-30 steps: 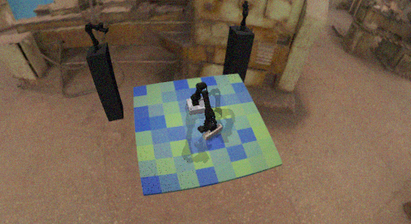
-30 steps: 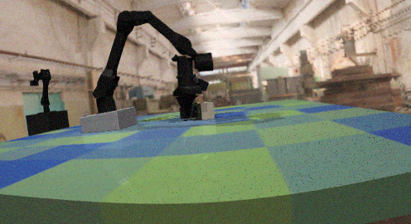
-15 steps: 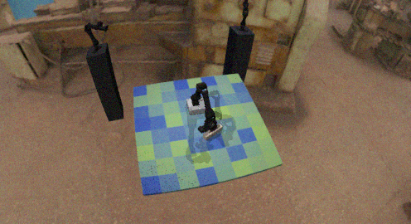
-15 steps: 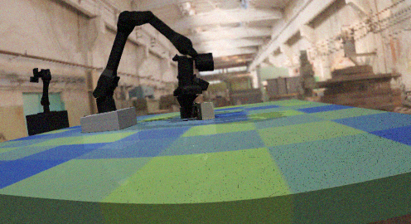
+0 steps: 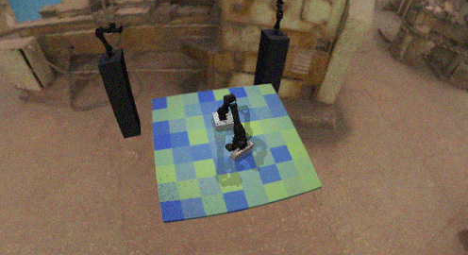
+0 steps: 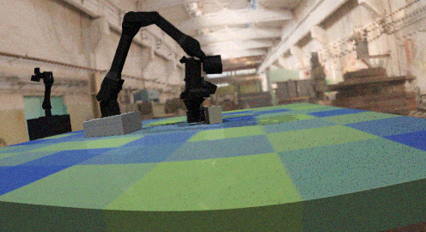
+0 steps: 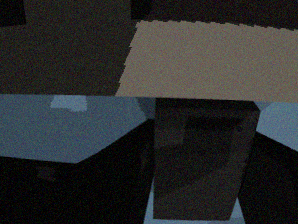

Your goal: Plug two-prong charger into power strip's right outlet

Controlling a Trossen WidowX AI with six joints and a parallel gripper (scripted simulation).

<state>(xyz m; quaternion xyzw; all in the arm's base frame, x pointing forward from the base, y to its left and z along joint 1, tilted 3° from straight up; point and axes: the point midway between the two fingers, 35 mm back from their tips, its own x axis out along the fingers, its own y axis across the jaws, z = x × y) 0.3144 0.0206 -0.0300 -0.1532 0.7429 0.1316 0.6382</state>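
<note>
Now: gripper tip 20 mm short of the black two-prong charger, 10 mm to the right of it and 10 mm below it.
</note>
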